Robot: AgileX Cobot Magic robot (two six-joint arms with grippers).
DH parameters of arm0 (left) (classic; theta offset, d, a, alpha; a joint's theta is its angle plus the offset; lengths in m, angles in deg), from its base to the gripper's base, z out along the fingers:
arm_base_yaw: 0 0.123 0 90
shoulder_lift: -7.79 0 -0.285 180
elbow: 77.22 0 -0.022 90
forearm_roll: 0 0.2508 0 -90
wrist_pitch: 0 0 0.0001 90
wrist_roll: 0 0.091 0 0
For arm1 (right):
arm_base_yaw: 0 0.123 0 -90
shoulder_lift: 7.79 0 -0.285 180
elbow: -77.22 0 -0.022 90
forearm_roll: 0 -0.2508 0 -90
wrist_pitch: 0 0 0.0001 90
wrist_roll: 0 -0.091 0 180
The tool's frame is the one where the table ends.
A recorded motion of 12 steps. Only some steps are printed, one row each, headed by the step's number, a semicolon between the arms.
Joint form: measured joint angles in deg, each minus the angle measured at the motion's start. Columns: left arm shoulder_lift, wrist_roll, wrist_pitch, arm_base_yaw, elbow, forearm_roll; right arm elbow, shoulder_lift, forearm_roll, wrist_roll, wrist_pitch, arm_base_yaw.
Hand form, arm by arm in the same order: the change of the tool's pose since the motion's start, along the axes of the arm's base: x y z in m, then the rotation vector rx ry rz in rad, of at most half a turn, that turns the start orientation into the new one. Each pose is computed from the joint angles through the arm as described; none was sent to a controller.
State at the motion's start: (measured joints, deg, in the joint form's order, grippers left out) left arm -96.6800 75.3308 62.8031 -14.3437 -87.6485 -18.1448; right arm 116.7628 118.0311 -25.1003 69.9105 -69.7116 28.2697
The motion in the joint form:
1: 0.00 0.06 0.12 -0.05 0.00 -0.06; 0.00 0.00 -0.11 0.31 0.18 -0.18
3: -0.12 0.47 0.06 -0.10 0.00 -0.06; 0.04 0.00 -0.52 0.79 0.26 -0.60
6: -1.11 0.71 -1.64 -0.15 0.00 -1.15; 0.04 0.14 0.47 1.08 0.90 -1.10
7: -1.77 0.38 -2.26 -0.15 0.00 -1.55; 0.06 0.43 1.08 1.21 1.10 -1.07
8: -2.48 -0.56 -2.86 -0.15 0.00 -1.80; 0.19 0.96 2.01 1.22 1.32 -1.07
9: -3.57 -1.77 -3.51 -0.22 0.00 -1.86; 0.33 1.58 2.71 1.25 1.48 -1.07
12: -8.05 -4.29 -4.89 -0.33 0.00 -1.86; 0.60 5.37 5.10 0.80 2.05 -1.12
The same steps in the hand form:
1: -0.0003 -0.0004 0.0000 -0.0002 0.0018 -0.0024; 0.0009 -0.0010 0.0002 0.0022 -0.0045 0.0001
3: 0.0001 -0.0008 -0.0008 0.0023 0.0002 -0.0092; 0.0026 -0.0033 0.0007 0.0080 -0.0074 -0.0005
6: 0.0055 -0.0036 -0.0055 -0.0166 -0.0073 -0.0026; 0.0067 -0.0073 -0.0007 -0.0044 -0.0248 -0.0108
7: 0.0084 -0.0047 -0.0092 -0.0245 -0.0023 0.0067; 0.0081 -0.0073 -0.0031 -0.0149 -0.0295 -0.0103
8: 0.0115 -0.0057 -0.0133 -0.0329 0.0073 0.0250; 0.0106 -0.0074 -0.0071 -0.0309 -0.0340 -0.0124
9: 0.0157 -0.0071 -0.0200 -0.0379 0.0234 0.0463; 0.0132 -0.0072 -0.0117 -0.0444 -0.0347 -0.0134
12: 0.0301 -0.0112 -0.0493 -0.0342 0.0925 0.0925; 0.0258 -0.0050 -0.0421 -0.1042 -0.0037 -0.0234

